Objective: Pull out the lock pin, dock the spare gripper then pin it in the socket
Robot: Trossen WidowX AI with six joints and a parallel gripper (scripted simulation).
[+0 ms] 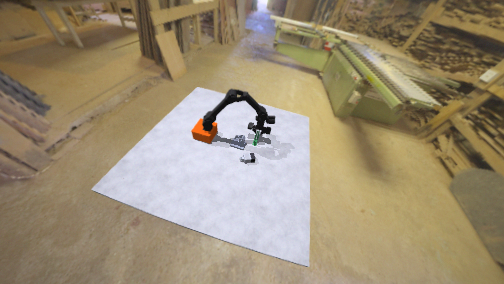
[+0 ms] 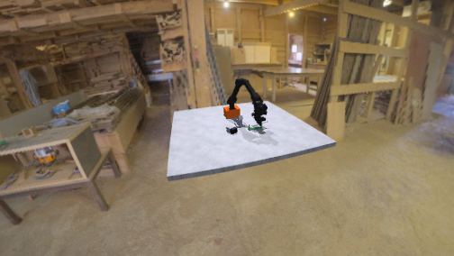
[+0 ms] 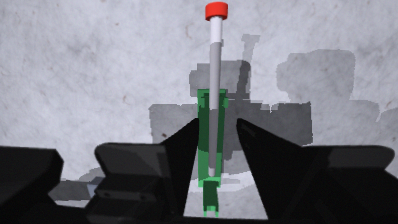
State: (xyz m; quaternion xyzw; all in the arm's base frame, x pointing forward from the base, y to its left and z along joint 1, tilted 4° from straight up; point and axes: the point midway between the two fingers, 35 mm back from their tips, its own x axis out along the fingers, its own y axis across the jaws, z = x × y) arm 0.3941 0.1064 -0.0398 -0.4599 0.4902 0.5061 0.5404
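Right now my gripper tip is 1 cm past the green strip, 4 cm to the left of it and 1 cm above it. The rest, counted from my gripper tip: grey mount (13 cm behind, 14 cm to the right, 2 cm above); then spare gripper (5 cm behind, 26 cm to the right, 1 cm below).
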